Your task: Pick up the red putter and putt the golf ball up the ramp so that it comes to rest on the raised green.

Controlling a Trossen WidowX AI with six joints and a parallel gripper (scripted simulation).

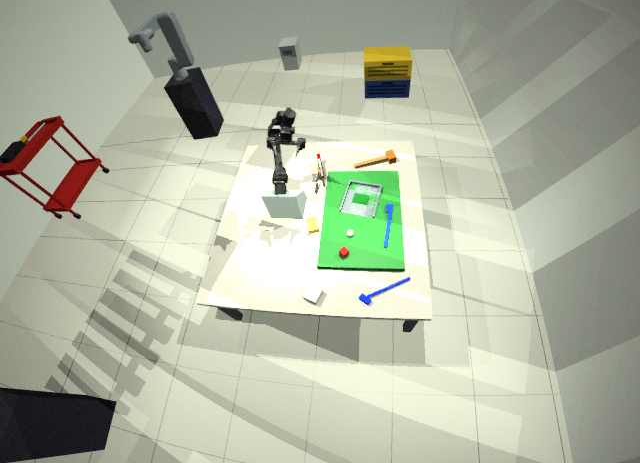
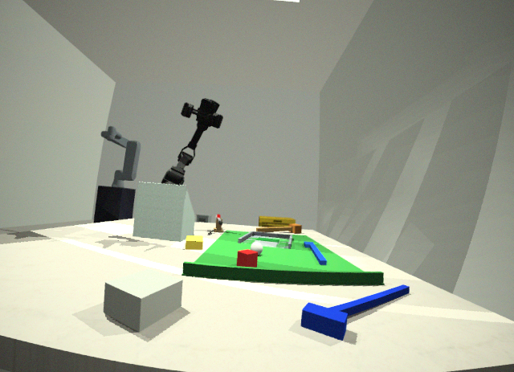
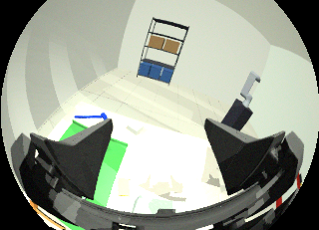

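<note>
My gripper tip is 50 mm short of the yellow block, 40 mm to the left of it and 530 mm above it. Round my gripper tip: white golf ball: 270 mm ahead, 120 mm to the right, 520 mm below; red cube: 240 mm ahead, 240 mm to the right, 520 mm below; red putter: 90 mm ahead, 380 mm to the left, 490 mm below.
</note>
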